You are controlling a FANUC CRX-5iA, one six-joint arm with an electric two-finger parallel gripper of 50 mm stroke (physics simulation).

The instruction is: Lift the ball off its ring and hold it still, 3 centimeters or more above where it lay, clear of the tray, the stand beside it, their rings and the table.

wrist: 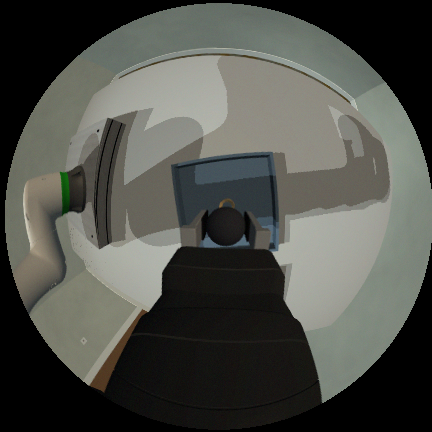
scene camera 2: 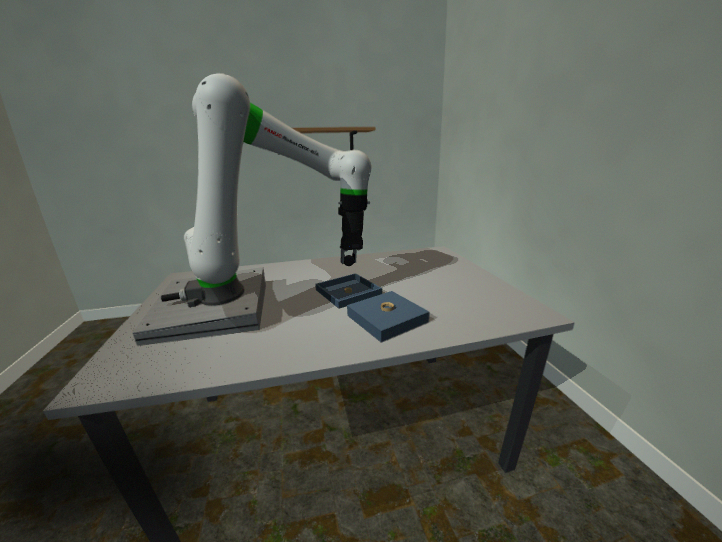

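Seen in the pictures: gripper, fingertip midpoint: (wrist: pixel 225 219) (scene camera 2: pixel 348 262); arm's base at its link origin: (wrist: pixel 78 188) (scene camera 2: pixel 222 294).
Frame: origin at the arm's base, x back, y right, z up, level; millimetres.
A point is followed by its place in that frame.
A dark ball (scene camera 2: pixel 348 260) {x -454, y 5, z 74 mm} (wrist: pixel 226 226) {x -462, y -20, z 87 mm} is held between the fingertips of my gripper (scene camera 2: pixel 348 259) {x -459, y -19, z 58 mm} (wrist: pixel 225 219) {x -459, y -19, z 58 mm}, which is shut on it. The ball hangs in the air well above the blue tray (scene camera 2: pixel 339 302) {x -394, y 103, z -42 mm} (wrist: pixel 224 156) {x -433, y -105, z -38 mm}, apart from it. The tray's small tan ring (scene camera 2: pixel 348 289) {x -456, y -24, z -57 mm} (wrist: pixel 227 201) {x -453, y -24, z -63 mm} lies on the tray floor with no ball on it; in the wrist view the ball hides part of it. The blue stand (scene camera 2: pixel 379 326) {x -468, y 318, z -26 mm} is a flat block beside the tray, with a gold ring (scene camera 2: pixel 387 302) {x -535, y 205, z -14 mm} on its top and no ball there.
The light table (scene camera 2: pixel 303 355) {x -244, y 335, z -66 mm} (wrist: pixel 325 270) {x -762, y 99, z -66 mm} carries the tray, the stand and the grey base plate (scene camera 2: pixel 198 326) {x 53, y 158, z -25 mm} (wrist: pixel 107 185) {x -129, y -15, z -47 mm} of the arm at the left. A brown wall shelf (scene camera 2: pixel 338 129) is on the wall behind the arm. Walls stand behind and to the right.
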